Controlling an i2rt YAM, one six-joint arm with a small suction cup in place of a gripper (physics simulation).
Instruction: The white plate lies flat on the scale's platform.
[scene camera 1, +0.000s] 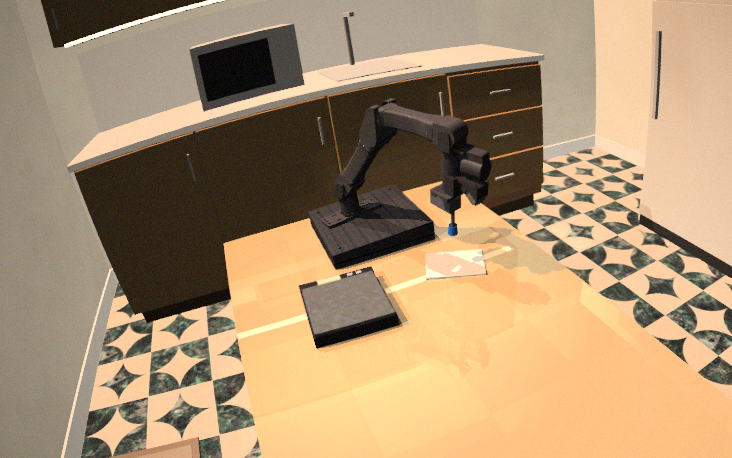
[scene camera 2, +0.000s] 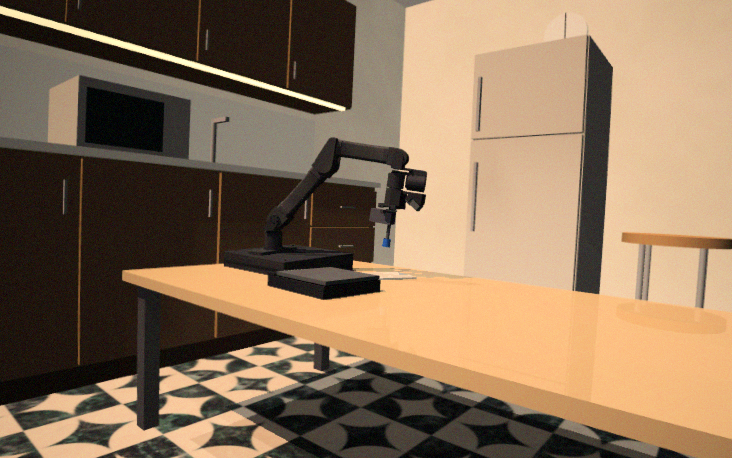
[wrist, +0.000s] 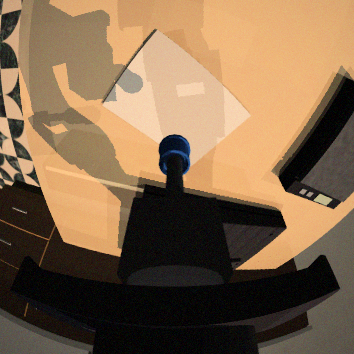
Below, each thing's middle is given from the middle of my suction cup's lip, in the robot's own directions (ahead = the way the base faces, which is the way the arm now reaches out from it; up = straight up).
Scene:
My suction cup is 110 mm above the white plate (scene camera 1: 466, 263). The rest, counted from my suction cup: scale (scene camera 1: 350, 305): 340 mm to the right, 90 mm below, 20 mm behind.

